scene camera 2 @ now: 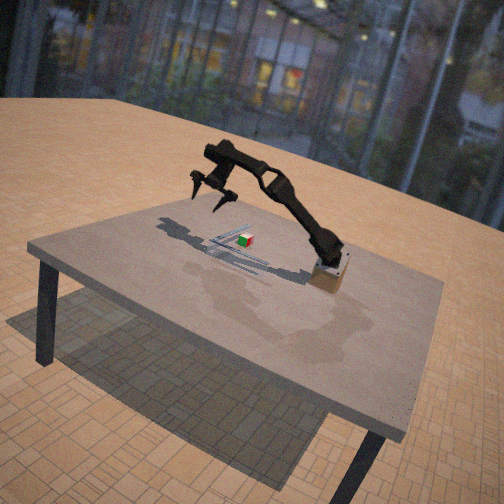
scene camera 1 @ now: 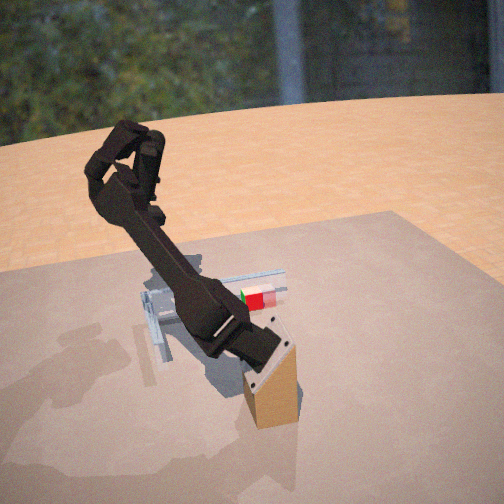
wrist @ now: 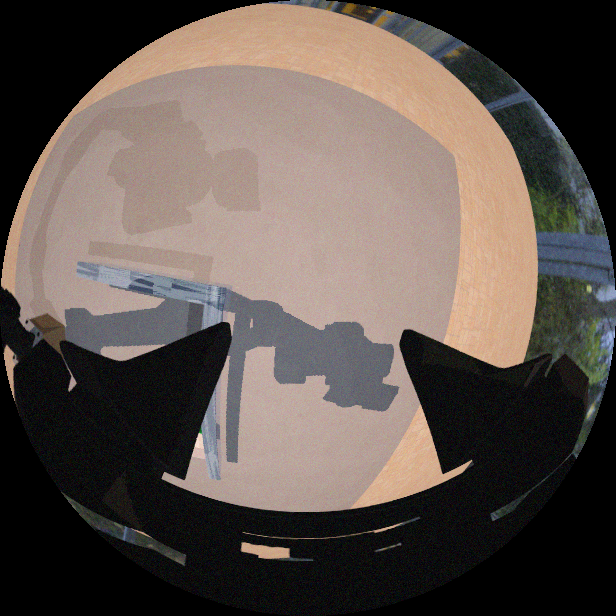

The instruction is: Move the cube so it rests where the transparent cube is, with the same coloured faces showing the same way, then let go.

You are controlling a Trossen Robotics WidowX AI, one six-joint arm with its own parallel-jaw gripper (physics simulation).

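Note:
The cube (scene camera 1: 262,298) lies on the grey table with red, green and white faces showing, beside the arm's forearm; it also shows in scene camera 2 (scene camera 2: 245,240). It sits against a pale metallic L-shaped frame (wrist: 215,300). I cannot make out the transparent cube in any view. My gripper (scene camera 2: 207,190) is open and empty, raised well above the table beyond the cube. In the wrist view its two dark fingers (wrist: 315,395) stand wide apart over bare table and shadow.
The arm's tan base block (scene camera 1: 272,385) stands on the table near the cube. The frame's rails (scene camera 1: 160,325) lie flat behind the arm. The table edge (scene camera 2: 200,335) drops off to a brick floor.

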